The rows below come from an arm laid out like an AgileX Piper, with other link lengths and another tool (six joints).
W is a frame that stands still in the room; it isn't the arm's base.
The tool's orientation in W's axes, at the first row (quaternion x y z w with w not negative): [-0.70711 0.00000 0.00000 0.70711]
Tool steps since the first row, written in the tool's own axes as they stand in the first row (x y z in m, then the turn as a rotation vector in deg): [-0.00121 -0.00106 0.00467 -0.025 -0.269 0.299]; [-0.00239 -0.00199 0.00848 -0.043 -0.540 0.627]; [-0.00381 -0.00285 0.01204 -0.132 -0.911 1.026]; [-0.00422 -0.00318 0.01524 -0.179 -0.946 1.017]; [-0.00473 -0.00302 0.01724 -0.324 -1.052 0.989]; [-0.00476 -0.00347 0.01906 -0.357 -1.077 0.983]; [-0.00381 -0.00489 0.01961 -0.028 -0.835 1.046]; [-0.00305 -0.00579 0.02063 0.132 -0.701 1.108]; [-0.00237 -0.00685 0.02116 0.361 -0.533 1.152]
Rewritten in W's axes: [-0.00121 0.00467 0.00106 -0.025 0.299 0.269]; [-0.00239 0.00848 0.00199 -0.043 0.627 0.540]; [-0.00381 0.01204 0.00285 -0.132 1.026 0.911]; [-0.00422 0.01524 0.00318 -0.179 1.017 0.946]; [-0.00473 0.01724 0.00302 -0.324 0.989 1.052]; [-0.00476 0.01906 0.00347 -0.357 0.983 1.077]; [-0.00381 0.01961 0.00489 -0.028 1.046 0.835]; [-0.00305 0.02063 0.00579 0.132 1.108 0.701]; [-0.00237 0.02116 0.00685 0.361 1.152 0.533]
